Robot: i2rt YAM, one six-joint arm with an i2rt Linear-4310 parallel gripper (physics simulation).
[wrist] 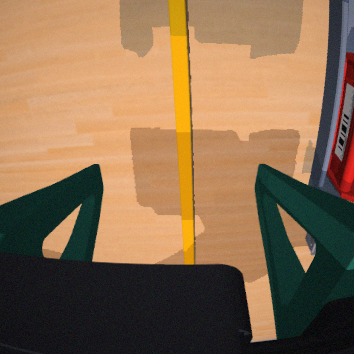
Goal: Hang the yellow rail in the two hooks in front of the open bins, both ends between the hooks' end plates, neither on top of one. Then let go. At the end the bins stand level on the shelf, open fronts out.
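Places are measured from the arm's base along level axes (x ahead, y left, z up), in millimetres.
Where they show: gripper, fingertip midpoint: (178,175).
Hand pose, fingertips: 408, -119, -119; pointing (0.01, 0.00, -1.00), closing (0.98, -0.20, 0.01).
After its pixels a point has its place, as x, y, z.
The yellow rail (184,150) @(406, -151, -194) lies on the wooden table and runs nearly lengthwise through the wrist view, from the top edge down to the black gripper body, which hides its lower part. My gripper (178,175) @(408, -119, -119) is open above the rail, one green finger on each side of it, touching neither side. The rail lies between the fingertips, slightly right of the midpoint. At the right edge a red bin (346,172) @(521, -173, -164) with a barcode label shows in part, beside a grey shelf part (334,75) @(519, -108, -189). The two hooks cannot be made out clearly.
The wooden table (65,75) @(337, -78, -204) spreads under the gripper, with darker shadow patches around the rail. The grey shelf edge and red bin stand along the right side, close to the right finger. A small grey metal piece (311,244) @(488, -215, -141) shows partly behind the right finger.
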